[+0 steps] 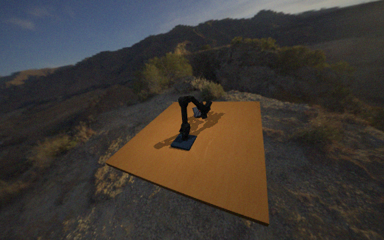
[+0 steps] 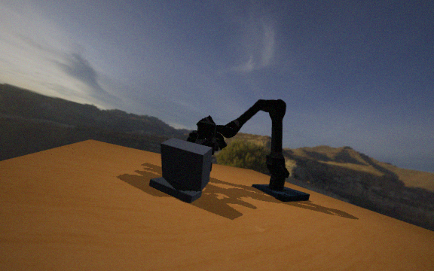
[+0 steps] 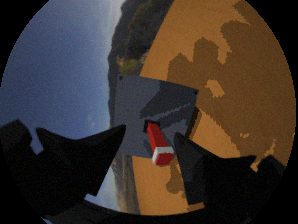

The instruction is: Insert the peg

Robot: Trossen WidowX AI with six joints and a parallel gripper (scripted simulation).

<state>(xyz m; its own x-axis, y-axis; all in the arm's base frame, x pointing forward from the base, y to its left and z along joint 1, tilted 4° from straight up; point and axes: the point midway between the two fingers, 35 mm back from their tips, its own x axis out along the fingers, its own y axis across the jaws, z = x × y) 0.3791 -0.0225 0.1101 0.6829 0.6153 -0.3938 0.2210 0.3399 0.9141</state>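
Now: gripper tip 1 cm past the red peg and 1 cm to the left of it. Also, from my gripper tip: flat dark foot (5 cm ahead, 5 cm to the left, 9 cm below); then sloped panel (3 cm ahead, 3 cm to the left, 2 cm below).
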